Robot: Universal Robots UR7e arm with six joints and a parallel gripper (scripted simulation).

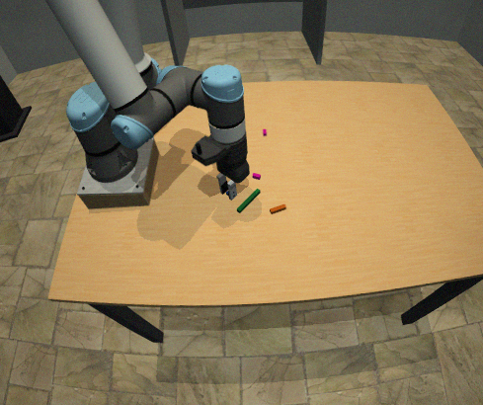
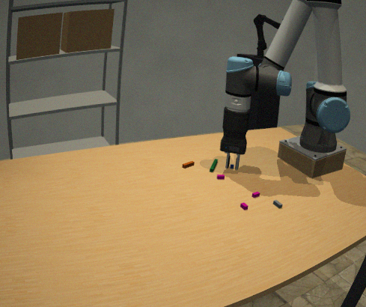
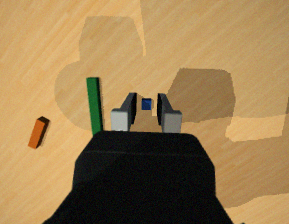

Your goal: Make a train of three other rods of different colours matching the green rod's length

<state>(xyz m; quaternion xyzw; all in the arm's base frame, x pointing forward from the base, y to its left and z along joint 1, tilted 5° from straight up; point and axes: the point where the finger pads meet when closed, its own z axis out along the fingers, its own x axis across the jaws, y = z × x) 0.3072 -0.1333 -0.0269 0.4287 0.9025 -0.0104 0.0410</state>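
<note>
Right now my hand is 10 mm above the blue rod. Also, from my hand: grey rod 250 mm to the left, 50 mm ahead, 10 mm below; then orange rod 110 mm ahead, 70 mm to the right, 10 mm below; then green rod 50 mm ahead, 30 mm to the right, 10 mm below.
</note>
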